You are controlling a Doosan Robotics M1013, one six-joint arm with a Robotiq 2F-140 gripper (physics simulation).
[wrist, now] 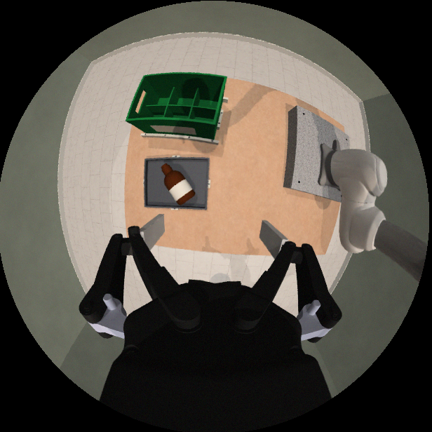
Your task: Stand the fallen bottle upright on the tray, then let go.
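Observation:
A brown bottle [178, 185] with a white label lies on its side in the dark grey tray [152, 199], left of the middle of the wrist view. Its neck points to the upper left and its base to the lower right. My gripper [212, 226] is wide open, with no object between its fingers. It is high above the table, and the bottle and tray show beyond the left finger, apart from it.
A green crate [172, 123] with compartments stands above the tray in the view, at the back left of the wooden table [250, 165]. A speckled grey block [310, 150] carries the robot arm's base [357, 170] at the right.

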